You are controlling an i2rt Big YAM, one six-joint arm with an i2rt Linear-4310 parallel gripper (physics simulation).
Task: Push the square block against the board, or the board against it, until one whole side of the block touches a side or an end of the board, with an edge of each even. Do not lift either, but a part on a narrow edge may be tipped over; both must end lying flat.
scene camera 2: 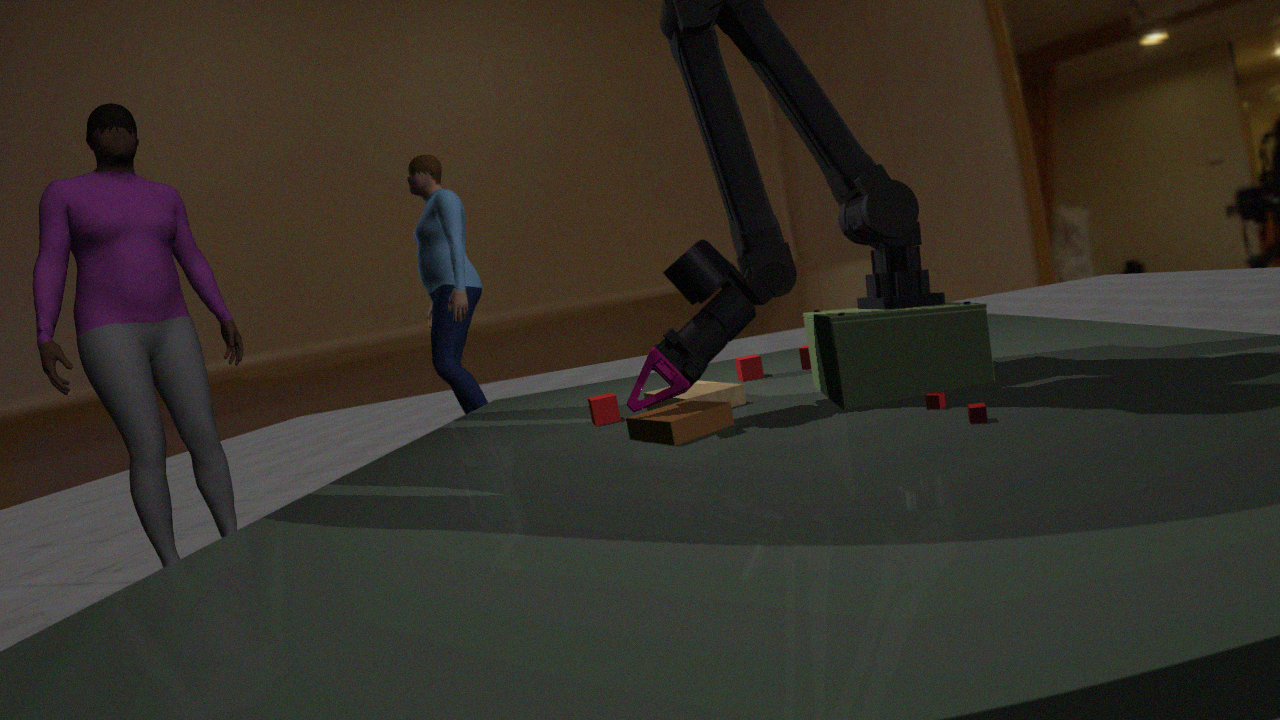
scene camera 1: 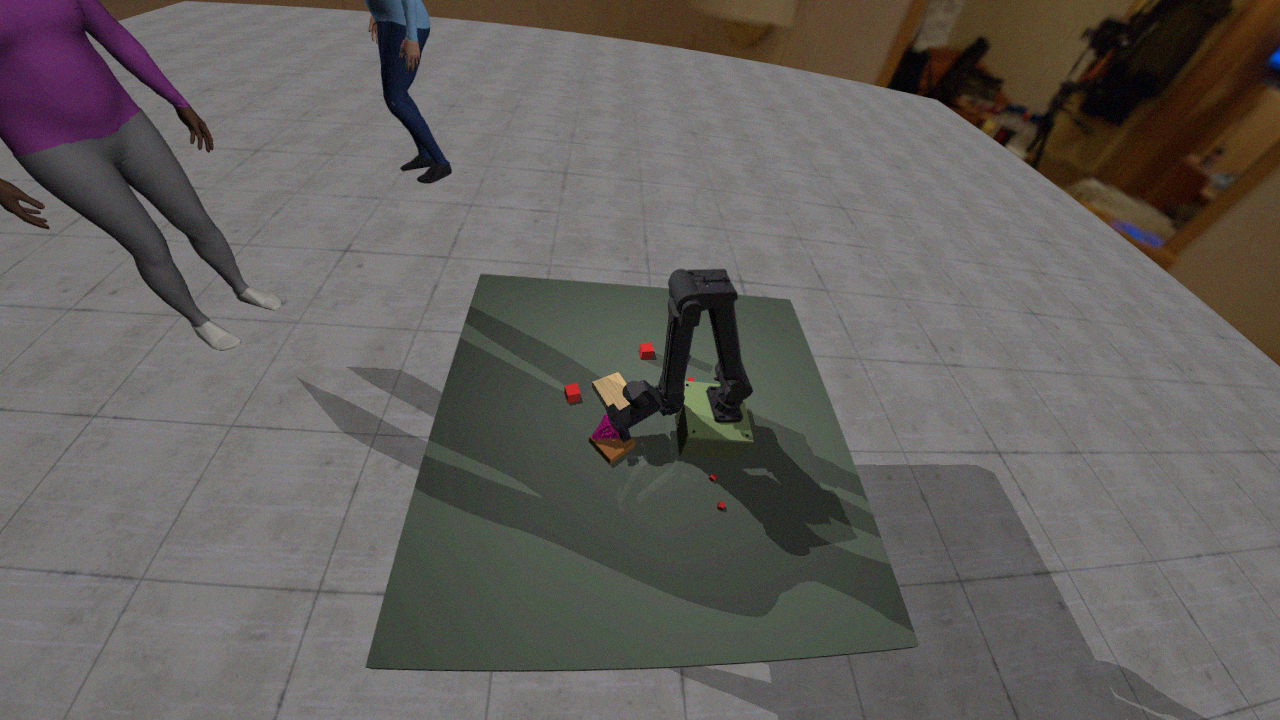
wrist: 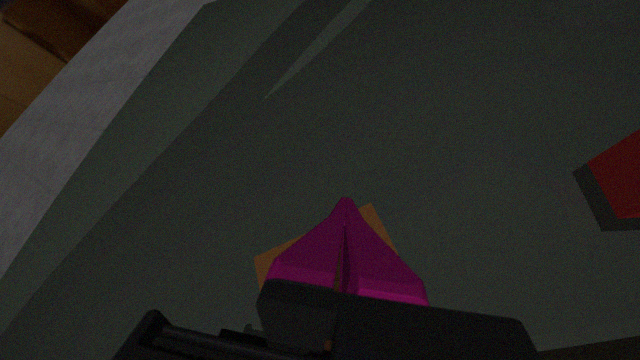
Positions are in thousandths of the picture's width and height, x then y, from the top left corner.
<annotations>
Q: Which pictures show the square block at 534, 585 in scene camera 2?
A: Scene camera 2, scene camera 1 and the wrist view: all of them.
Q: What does the square block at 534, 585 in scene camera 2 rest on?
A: The table.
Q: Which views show my gripper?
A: Scene camera 2, scene camera 1 and the wrist view: all of them.
</annotations>
